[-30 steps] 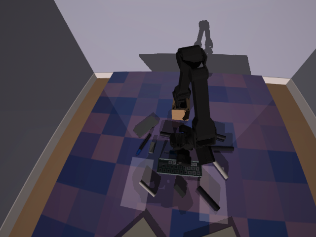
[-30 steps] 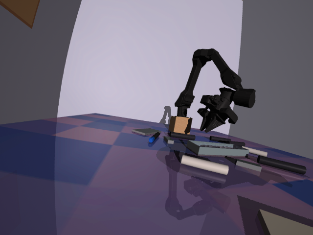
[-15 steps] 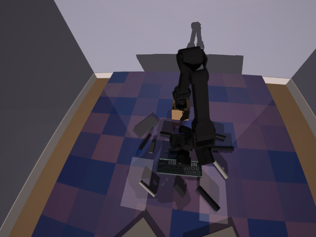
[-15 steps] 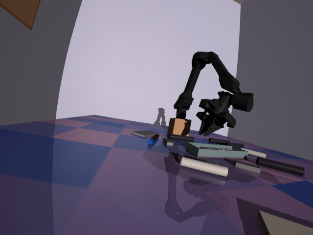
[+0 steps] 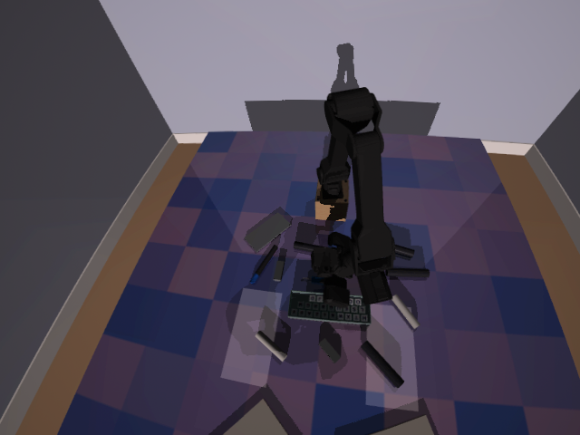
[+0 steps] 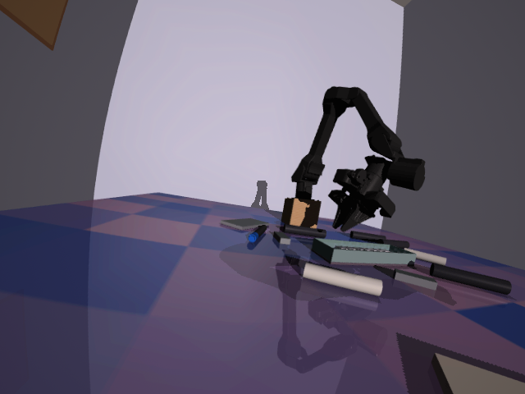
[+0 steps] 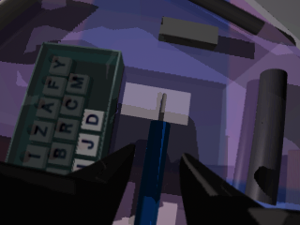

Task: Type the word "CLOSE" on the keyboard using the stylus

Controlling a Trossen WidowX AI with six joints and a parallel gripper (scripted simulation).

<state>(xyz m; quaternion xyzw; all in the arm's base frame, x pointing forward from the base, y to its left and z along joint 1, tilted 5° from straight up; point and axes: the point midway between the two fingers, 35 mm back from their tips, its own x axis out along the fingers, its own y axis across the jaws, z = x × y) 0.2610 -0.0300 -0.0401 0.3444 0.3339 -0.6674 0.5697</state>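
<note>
The blue stylus is 20 mm to the right of my gripper tip and 40 mm below it. Also, from my gripper tip: grey slab (170 mm behind, 170 mm to the right, 40 mm below); small grey block (190 mm ahead, 20 mm to the left, 40 mm below); blue-tipped pen (30 mm behind, 190 mm to the right, 40 mm below).
</note>
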